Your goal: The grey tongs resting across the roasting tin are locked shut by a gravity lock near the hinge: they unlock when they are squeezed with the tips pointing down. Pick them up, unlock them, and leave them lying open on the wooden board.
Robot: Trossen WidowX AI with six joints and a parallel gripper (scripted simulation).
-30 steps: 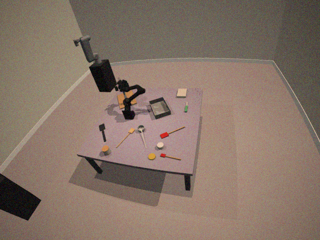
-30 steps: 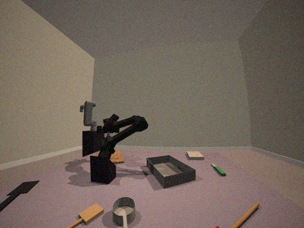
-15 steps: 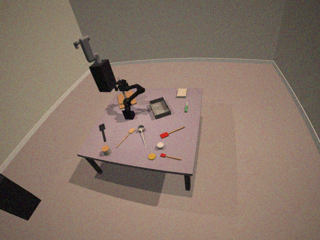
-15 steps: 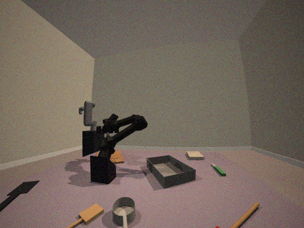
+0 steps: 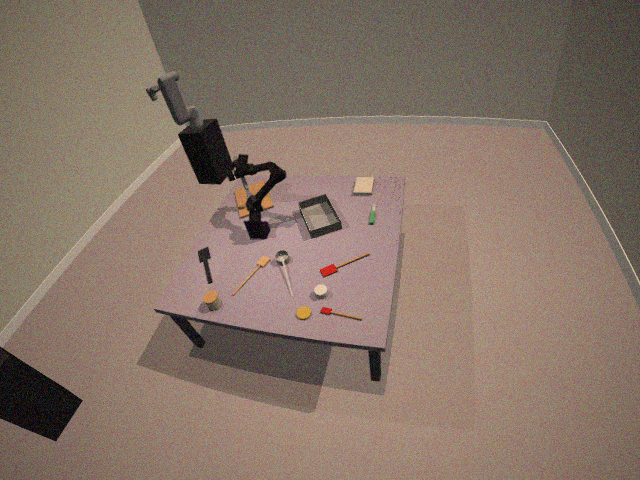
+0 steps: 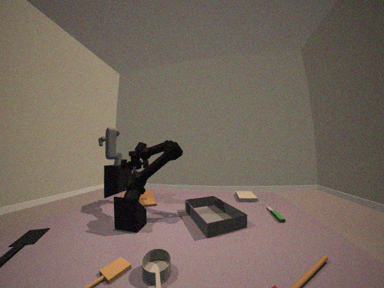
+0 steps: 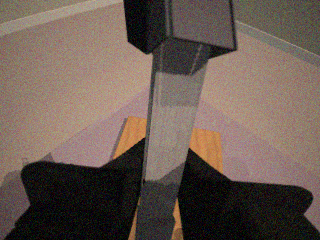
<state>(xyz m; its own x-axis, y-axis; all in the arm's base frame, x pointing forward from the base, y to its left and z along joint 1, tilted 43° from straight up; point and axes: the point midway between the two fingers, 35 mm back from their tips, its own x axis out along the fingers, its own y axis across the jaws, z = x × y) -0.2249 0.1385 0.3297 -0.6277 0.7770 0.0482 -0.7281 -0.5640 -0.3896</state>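
Now: gripper tip 30 mm short of the wooden board, 10 mm to the left of it and 210 mm above it. From my gripper tip the other things lie so: roasting tin 590 mm ahead, 150 mm to the right, 190 mm below; beige block 800 mm ahead, 210 mm to the left, 200 mm below.
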